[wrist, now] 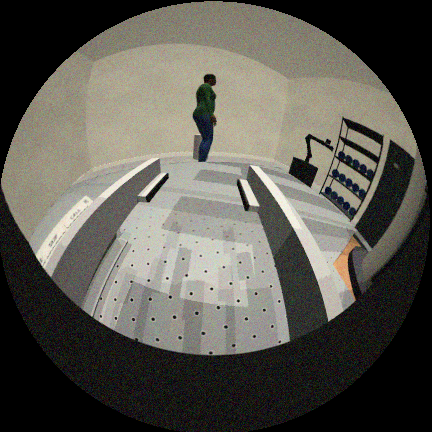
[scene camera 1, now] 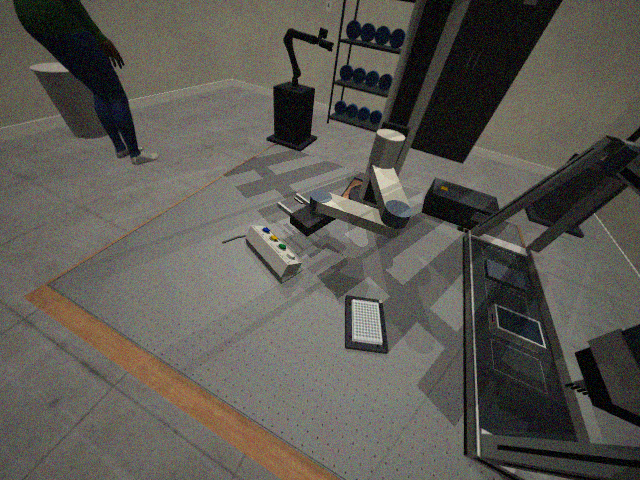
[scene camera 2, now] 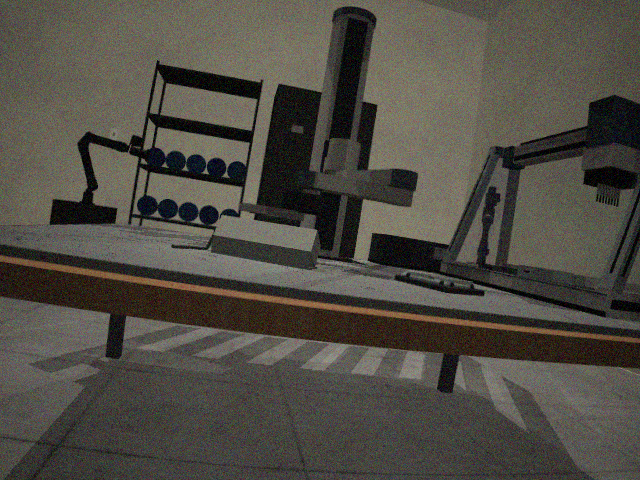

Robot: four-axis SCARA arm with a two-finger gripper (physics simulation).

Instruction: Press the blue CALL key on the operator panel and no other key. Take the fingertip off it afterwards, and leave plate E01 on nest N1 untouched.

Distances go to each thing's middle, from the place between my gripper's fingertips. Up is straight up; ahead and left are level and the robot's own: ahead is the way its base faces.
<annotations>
Right now my hand is 440 mm to the right of the white well plate [scene camera 1: 366, 327], 280 mm short of it and 90 mm above it.
</annotations>
